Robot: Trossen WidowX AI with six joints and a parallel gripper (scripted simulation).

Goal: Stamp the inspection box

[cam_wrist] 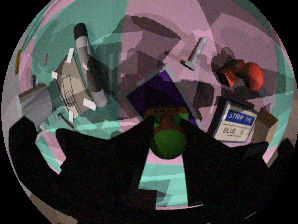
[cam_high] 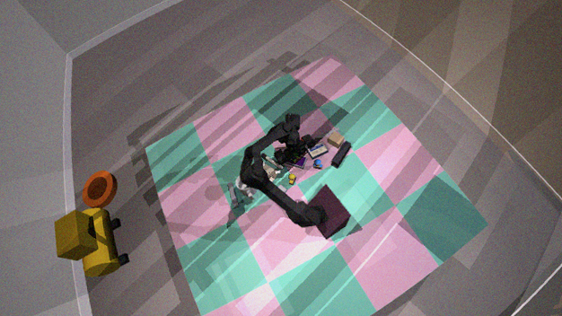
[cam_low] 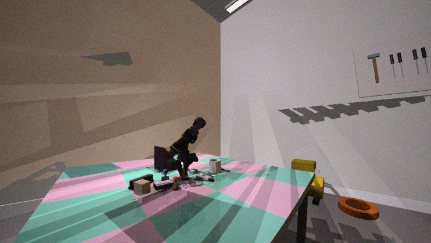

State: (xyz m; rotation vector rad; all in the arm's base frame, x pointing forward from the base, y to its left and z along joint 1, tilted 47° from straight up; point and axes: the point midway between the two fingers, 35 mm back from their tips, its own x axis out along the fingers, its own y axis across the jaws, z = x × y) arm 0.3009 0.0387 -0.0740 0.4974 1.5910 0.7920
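Right now my gripper tip is right at the green-knobbed stamp. From my gripper tip the other things lie so: yellow stamp (9 cm behind, 6 cm to the left, 2 cm below); ink pad (3 cm below); red-knobbed stamp (7 cm to the right, 7 cm ahead, 2 cm below).
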